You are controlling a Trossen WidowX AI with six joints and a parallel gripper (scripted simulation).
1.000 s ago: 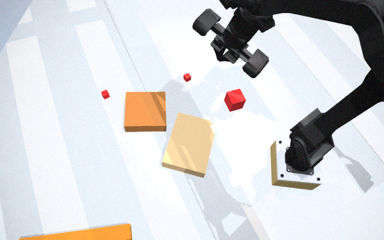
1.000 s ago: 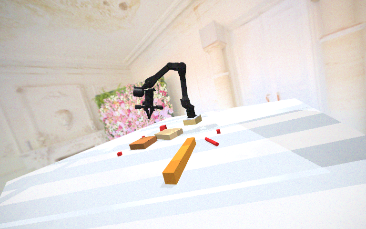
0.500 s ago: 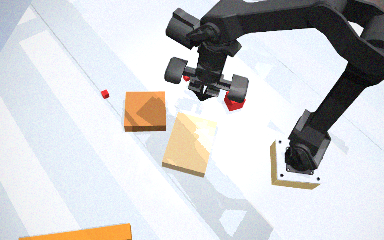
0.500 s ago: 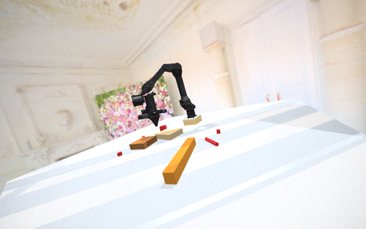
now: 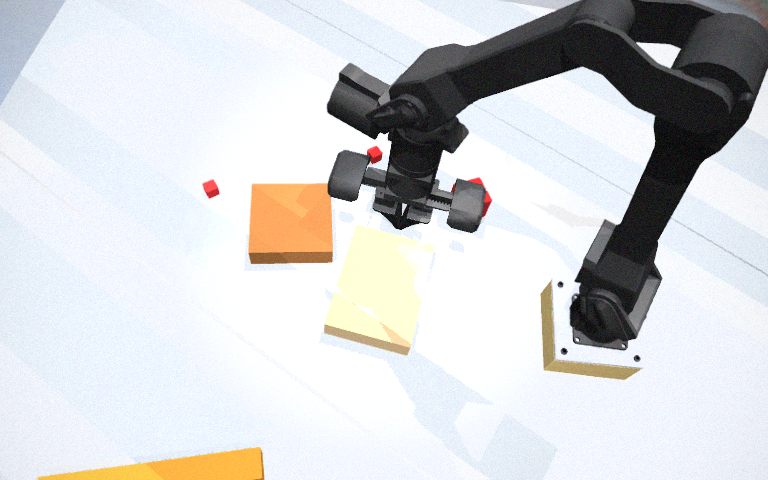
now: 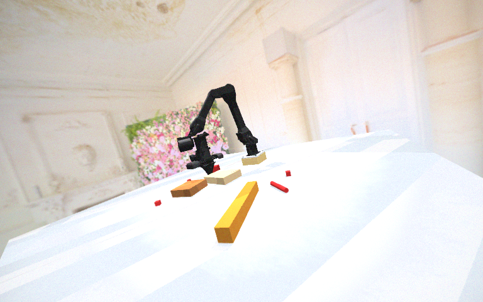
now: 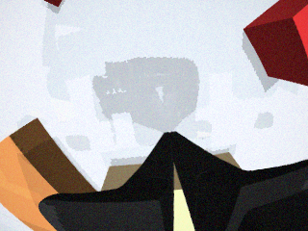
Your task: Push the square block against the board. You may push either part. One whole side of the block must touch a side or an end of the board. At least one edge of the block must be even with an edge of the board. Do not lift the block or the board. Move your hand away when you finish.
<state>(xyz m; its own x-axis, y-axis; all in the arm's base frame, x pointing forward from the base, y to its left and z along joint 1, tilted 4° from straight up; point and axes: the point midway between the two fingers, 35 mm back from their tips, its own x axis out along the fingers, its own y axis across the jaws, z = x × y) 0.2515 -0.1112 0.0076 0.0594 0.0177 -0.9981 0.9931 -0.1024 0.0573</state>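
My gripper tip is now 10 cm to the right of the pale cream board, 1 cm below it and 1 cm short of it. Round my gripper tip: long orange bar: 36 cm to the left, 21 cm ahead, 1 cm above; then brown block: 14 cm ahead, 3 cm to the left, 1 cm above.
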